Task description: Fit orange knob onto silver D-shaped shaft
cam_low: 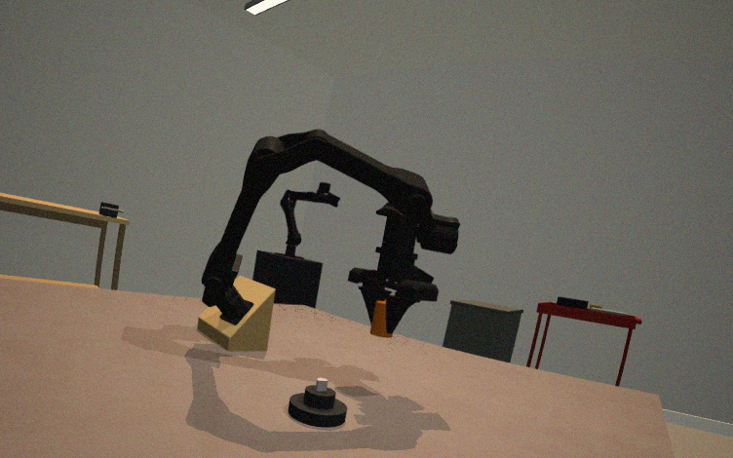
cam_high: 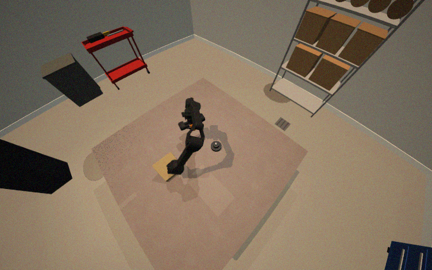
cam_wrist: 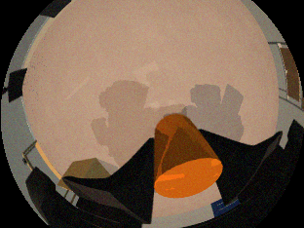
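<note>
My gripper tip is 200 mm to the left of the round black pedestal, 80 mm above it and 50 mm short of it. From my gripper tip the other things lie so: orange knob 30 mm above.
</note>
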